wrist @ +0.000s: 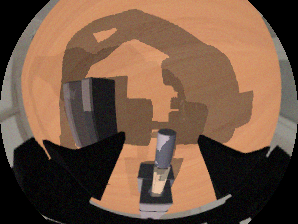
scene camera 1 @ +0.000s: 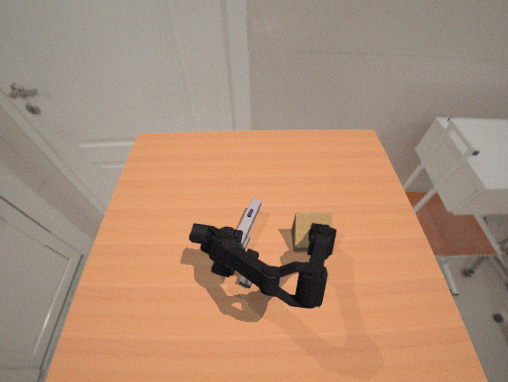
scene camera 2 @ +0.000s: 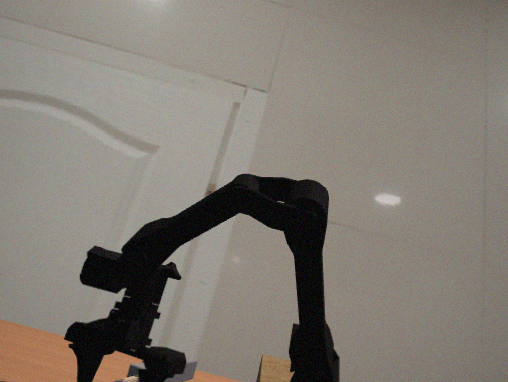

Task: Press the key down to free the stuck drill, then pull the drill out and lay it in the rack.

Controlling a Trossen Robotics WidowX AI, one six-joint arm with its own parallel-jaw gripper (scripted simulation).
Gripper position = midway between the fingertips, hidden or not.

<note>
I see my gripper point(wrist: 163, 138) and a drill point(wrist: 165, 140).
</note>
